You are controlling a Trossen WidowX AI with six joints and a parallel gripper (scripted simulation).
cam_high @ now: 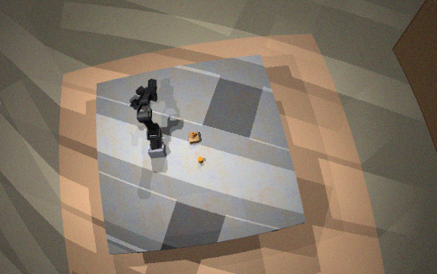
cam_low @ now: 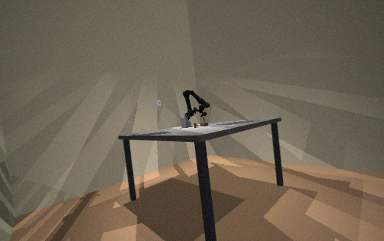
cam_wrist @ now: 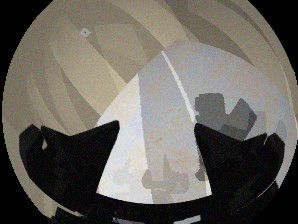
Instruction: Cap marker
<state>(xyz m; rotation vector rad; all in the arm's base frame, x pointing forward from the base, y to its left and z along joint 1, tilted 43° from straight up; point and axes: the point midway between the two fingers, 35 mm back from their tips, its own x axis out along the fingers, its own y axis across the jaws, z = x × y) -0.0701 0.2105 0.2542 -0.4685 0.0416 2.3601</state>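
Right now my gripper tip is 470 mm to the left of the orange cap, 340 mm short of it and 100 mm above it. The rest, counted from my gripper tip: holder block: 340 mm ahead, 310 mm to the right, 110 mm below.
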